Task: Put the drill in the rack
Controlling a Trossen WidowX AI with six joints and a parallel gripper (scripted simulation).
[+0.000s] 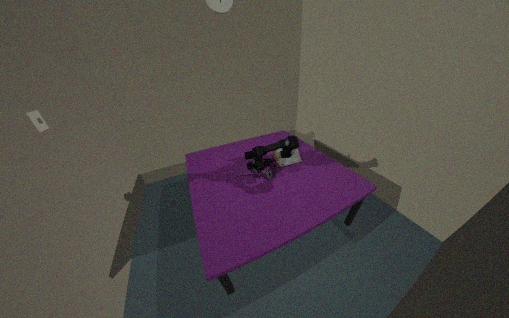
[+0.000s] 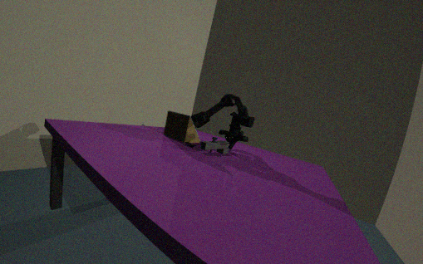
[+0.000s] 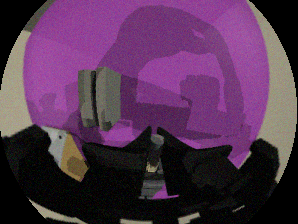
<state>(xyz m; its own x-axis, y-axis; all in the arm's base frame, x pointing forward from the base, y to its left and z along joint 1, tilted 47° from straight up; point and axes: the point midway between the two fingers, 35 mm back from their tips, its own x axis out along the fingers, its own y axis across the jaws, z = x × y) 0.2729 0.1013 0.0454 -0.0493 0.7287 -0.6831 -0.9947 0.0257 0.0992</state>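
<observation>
My gripper tip is now 5 cm to the left of the drill and 3 cm below it. Also, from my gripper tip: grey fixture block: 1 cm behind, 13 cm to the right, 2 cm above.
</observation>
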